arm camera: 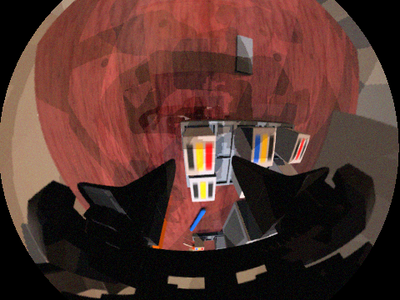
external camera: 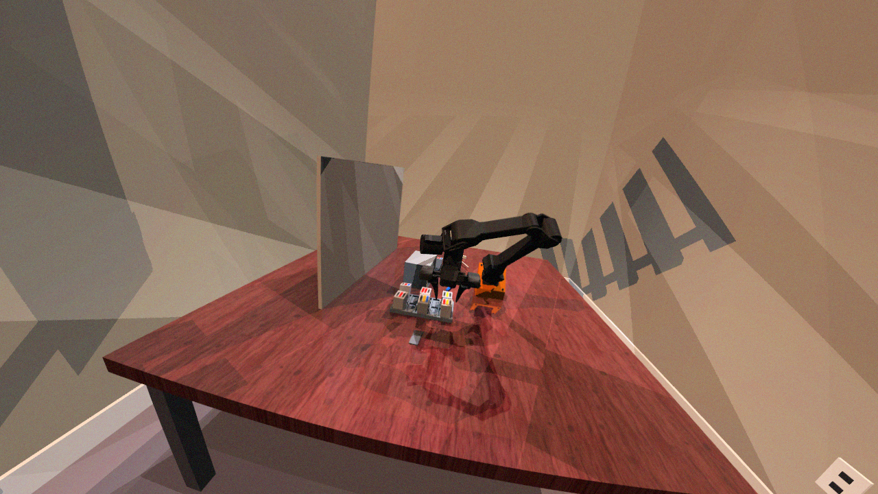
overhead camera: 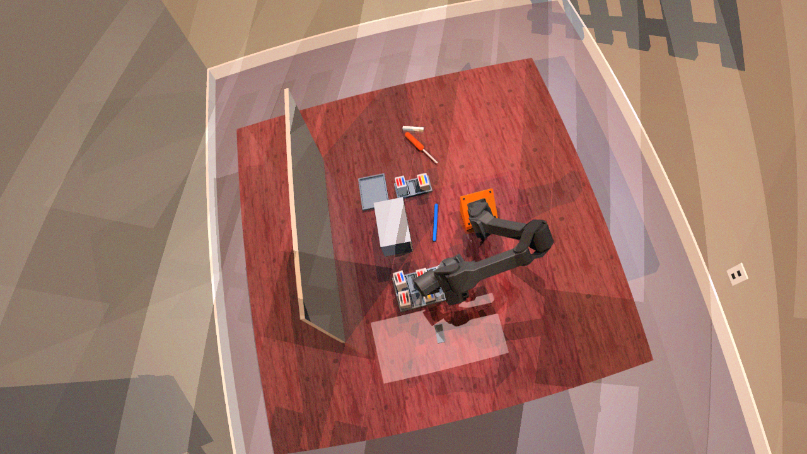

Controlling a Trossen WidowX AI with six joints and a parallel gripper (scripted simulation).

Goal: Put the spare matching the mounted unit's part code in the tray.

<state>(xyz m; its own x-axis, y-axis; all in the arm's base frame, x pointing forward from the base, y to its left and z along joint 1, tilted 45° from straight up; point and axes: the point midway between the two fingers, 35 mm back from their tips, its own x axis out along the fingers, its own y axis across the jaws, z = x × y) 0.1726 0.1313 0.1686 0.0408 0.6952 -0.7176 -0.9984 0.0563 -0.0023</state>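
Right now my gripper tip is 20 mm above the spare block. The rest, counted from my gripper tip: blue pen (30 mm behind, 240 mm to the right, 50 mm below); mounted unit (120 mm ahead, 240 mm to the right, 10 mm below); grey tray (140 mm ahead, 420 mm to the right, 50 mm below).
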